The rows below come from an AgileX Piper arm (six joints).
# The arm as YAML. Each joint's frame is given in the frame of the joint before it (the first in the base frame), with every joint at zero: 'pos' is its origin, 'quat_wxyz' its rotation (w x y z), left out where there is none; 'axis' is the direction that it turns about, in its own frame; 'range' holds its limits. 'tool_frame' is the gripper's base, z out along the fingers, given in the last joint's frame.
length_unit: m
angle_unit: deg
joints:
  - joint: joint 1
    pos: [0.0, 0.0, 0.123]
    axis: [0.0, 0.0, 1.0]
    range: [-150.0, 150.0]
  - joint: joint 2
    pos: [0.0, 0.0, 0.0]
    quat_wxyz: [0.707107, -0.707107, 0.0, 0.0]
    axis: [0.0, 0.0, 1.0]
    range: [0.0, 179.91]
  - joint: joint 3
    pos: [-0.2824, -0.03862, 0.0]
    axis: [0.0, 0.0, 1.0]
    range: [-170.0, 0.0]
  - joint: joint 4
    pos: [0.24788, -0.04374, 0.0]
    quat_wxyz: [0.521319, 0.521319, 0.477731, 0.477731]
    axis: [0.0, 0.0, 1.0]
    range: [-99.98, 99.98]
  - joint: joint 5
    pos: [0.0, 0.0, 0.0]
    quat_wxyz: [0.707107, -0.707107, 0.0, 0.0]
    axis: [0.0, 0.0, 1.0]
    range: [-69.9, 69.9]
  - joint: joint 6
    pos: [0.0, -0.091, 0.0]
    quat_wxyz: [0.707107, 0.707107, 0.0, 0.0]
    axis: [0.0, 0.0, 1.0]
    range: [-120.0, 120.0]
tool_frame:
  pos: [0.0, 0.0, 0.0]
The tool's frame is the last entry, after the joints.
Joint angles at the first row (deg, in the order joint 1, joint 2, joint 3, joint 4, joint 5, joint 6):
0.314 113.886 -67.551 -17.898 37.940 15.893
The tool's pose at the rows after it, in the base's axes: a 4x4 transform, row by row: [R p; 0 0 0 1], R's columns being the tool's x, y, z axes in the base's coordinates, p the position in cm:
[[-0.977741 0.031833 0.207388 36.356], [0.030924 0.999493 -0.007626 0.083], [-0.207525 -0.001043 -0.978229 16.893], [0 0 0 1]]
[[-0.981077 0.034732 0.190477 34.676], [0.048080 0.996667 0.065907 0.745], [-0.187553 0.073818 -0.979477 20.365], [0 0 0 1]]
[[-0.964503 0.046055 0.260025 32.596], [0.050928 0.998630 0.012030 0.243], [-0.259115 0.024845 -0.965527 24.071], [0 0 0 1]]
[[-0.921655 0.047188 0.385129 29.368], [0.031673 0.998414 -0.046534 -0.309], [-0.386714 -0.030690 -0.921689 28.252], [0 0 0 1]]
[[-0.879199 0.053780 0.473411 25.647], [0.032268 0.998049 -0.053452 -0.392], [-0.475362 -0.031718 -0.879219 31.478], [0 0 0 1]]
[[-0.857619 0.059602 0.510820 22.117], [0.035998 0.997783 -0.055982 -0.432], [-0.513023 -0.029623 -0.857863 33.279], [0 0 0 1]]
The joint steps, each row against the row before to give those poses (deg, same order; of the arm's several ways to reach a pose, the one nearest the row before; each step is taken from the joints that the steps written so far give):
-0.061 -5.823 -1.628 17.195 6.207 -13.369
0.000 -5.828 -0.131 5.496 7.001 -2.524
0.000 -7.594 1.482 -4.013 1.962 2.696
0.001 -10.345 3.017 -4.248 -0.214 1.449
-0.001 -9.763 2.718 -0.452 1.437 0.219
0.001 -7.924 2.455 -0.048 2.995 0.065

